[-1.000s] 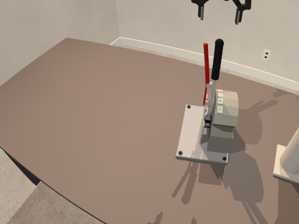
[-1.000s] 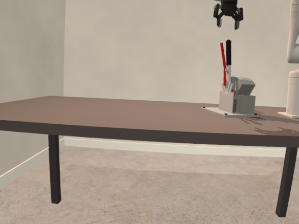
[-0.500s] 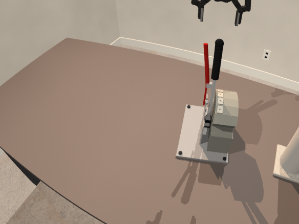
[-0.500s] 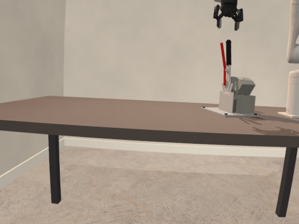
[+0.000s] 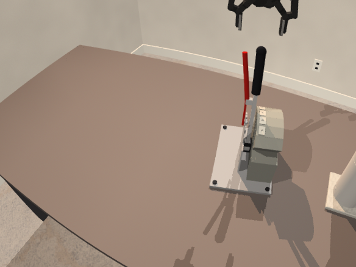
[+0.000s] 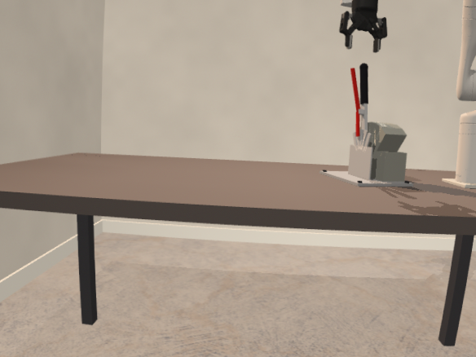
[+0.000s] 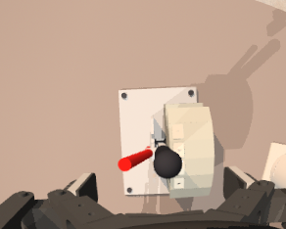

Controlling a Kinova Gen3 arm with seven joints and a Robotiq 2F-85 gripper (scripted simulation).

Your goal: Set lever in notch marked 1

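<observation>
My gripper is now 10 mm short of the red bar, 20 mm to the right of it and 190 mm above it.
</observation>
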